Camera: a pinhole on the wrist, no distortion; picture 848 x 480 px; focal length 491.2 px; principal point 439.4 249.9 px. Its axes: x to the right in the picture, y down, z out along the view. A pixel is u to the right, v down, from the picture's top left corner.
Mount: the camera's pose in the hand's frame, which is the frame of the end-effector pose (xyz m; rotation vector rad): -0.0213 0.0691 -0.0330 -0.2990 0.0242 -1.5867
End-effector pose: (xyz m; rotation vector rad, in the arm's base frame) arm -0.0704 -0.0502 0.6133 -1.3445 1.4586 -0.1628
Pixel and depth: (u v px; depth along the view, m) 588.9 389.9 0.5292
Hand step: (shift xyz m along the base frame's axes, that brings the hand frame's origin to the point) 0.4136 0.0707 -0.3227
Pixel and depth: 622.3 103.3 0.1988
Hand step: 0.1076 0.1393 -0.0726
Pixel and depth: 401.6 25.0 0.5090
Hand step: 0.2106 0.4478 -0.2556
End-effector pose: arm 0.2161 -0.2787 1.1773 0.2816 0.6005 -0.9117
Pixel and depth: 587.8 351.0 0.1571
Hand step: 0.1020 -0.0562 0.0704
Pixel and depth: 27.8 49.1 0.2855
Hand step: 0.3358 0.1553 0.2170
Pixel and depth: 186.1 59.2 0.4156
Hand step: 0.3781 0.1009 0.3386
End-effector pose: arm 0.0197 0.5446 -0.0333 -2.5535 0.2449 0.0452
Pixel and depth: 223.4 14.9 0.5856
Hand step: -0.2397 -0.0325 -0.6742
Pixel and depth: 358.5 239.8 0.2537
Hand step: 0.0012 -0.0185 -0.2570
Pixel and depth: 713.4 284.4 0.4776
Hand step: 0.1355 0.3305 -0.3394
